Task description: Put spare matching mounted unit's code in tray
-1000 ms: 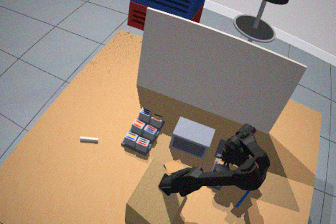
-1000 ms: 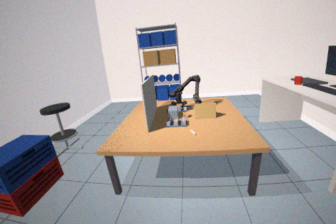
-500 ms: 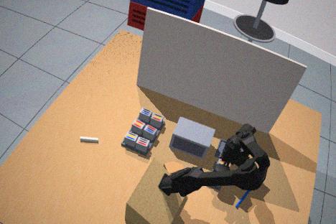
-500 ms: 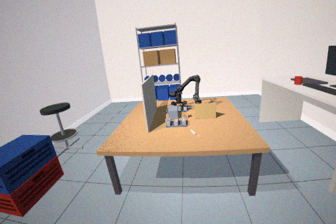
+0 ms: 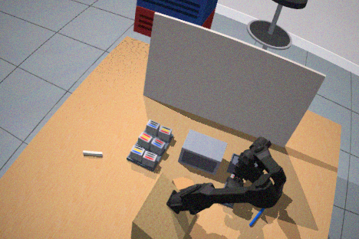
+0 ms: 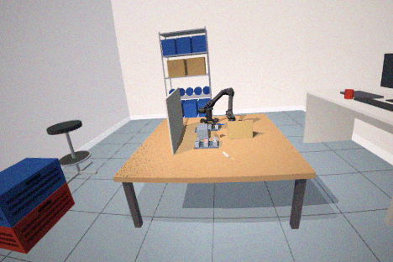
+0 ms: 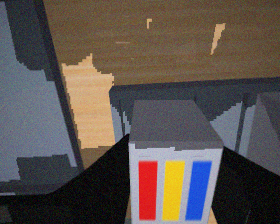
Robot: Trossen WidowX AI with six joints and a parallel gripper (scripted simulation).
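My gripper tip is now 11 cm short of the flat grey tray, 2 cm to the left of it and 1 cm above it. The rest, counted from my gripper tip: white board (29 cm ahead, 21 cm above, 18 cm to the left); then grey spare block (2 cm above); then grey mounted unit (18 cm to the left, 6 cm ahead, 3 cm above).
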